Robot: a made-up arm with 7 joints.
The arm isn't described. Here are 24 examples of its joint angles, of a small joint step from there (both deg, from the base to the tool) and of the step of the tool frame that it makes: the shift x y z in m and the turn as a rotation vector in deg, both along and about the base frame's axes.
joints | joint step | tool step
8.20 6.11 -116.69 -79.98 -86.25 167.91 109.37 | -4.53 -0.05 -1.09 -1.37 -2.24 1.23 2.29 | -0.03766 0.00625 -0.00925 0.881 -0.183 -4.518
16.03 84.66 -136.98 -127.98 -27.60 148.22 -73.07 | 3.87 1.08 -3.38 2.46 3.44 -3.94 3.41 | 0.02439 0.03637 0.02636 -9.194 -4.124 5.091
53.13 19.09 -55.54 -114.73 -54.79 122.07 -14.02 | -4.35 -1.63 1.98 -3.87 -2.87 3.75 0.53 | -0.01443 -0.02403 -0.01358 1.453 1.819 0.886
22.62 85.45 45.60 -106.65 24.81 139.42 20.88 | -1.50 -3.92 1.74 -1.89 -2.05 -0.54 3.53 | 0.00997 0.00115 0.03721 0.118 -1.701 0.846
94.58 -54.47 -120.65 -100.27 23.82 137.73 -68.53 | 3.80 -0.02 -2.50 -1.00 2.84 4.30 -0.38 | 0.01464 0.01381 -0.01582 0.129 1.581 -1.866
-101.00 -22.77 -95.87 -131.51 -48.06 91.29 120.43 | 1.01 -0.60 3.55 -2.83 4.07 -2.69 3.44 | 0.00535 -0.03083 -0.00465 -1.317 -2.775 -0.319
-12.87 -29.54 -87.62 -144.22 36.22 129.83 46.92 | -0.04 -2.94 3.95 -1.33 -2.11 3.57 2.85 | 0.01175 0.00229 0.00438 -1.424 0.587 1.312
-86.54 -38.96 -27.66 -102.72 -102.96 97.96 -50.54 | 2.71 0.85 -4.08 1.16 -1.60 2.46 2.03 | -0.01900 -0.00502 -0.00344 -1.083 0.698 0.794
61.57 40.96 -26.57 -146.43 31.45 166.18 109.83 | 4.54 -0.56 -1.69 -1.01 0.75 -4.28 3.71 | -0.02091 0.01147 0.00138 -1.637 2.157 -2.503
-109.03 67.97 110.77 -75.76 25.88 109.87 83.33 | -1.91 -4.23 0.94 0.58 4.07 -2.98 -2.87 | -0.01046 0.02217 0.03766 -3.870 -3.201 1.665
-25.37 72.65 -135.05 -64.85 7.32 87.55 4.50 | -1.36 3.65 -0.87 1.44 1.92 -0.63 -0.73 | 0.02392 -0.01838 -0.02578 1.681 2.876 0.419
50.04 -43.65 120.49 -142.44 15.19 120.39 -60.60 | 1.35 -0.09 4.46 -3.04 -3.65 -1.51 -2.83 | 0.02968 -0.02749 -0.02101 -3.566 -8.867 6.680
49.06 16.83 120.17 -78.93 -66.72 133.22 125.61 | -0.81 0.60 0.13 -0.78 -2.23 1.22 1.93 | 0.00476 0.00571 -0.00365 0.777 1.236 -0.670
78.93 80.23 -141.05 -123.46 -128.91 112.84 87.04 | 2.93 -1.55 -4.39 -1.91 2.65 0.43 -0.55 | -0.04134 -0.00702 0.01306 3.813 -6.384 1.958
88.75 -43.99 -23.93 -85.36 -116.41 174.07 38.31 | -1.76 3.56 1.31 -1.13 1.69 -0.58 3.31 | -0.00643 0.03533 0.00152 -1.993 2.766 2.430
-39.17 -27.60 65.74 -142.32 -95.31 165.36 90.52 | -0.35 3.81 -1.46 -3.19 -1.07 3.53 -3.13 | 0.00053 -0.02014 -0.00968 -0.131 7.760 1.563
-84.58 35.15 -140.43 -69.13 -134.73 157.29 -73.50 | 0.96 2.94 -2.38 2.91 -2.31 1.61 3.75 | 0.02135 -0.03704 0.01536 4.726 2.011 2.123
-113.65 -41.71 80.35 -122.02 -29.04 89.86 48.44 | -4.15 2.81 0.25 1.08 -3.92 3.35 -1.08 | -0.00115 -0.03274 0.01128 0.546 0.463 1.291
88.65 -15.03 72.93 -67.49 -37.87 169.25 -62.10 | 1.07 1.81 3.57 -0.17 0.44 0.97 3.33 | 0.00308 -0.01085 0.00083 -4.818 0.589 6.460
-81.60 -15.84 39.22 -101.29 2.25 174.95 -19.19 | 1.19 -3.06 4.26 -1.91 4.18 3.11 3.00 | 0.00911 0.05041 -0.00424 1.405 -4.849 5.192
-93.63 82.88 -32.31 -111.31 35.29 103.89 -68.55 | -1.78 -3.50 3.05 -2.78 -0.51 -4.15 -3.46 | 0.02051 0.00615 0.01454 -0.979 -8.575 -3.376
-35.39 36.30 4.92 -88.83 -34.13 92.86 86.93 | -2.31 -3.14 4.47 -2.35 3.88 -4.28 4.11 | -0.01237 0.02133 0.01661 2.323 -0.356 -5.324
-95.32 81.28 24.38 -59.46 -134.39 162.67 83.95 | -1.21 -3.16 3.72 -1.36 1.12 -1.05 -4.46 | 0.01010 -0.00788 0.04006 -2.542 0.015 1.260
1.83 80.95 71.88 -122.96 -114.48 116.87 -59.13 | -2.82 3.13 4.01 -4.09 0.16 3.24 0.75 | -0.01558 -0.01731 0.02204 5.726 6.692 1.989
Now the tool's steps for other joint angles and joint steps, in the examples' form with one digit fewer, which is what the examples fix.
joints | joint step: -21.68 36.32 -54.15 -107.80 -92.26 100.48 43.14 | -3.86 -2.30 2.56 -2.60 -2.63 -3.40 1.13
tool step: -0.0353 -0.0005 -0.0022 -0.19 1.38 -3.08
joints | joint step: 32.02 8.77 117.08 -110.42 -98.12 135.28 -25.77 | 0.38 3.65 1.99 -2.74 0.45 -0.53 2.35
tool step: 0.0113 -0.0087 -0.0016 -3.89 3.23 1.62
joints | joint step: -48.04 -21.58 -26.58 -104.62 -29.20 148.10 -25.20 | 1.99 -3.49 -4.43 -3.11 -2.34 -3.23 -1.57
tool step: -0.0348 0.0024 -0.0193 3.83 1.56 -2.01
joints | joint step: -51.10 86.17 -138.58 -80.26 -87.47 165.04 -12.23 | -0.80 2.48 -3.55 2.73 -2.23 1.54 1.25
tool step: 0.0227 -0.0087 -0.0053 3.02 5.32 0.06
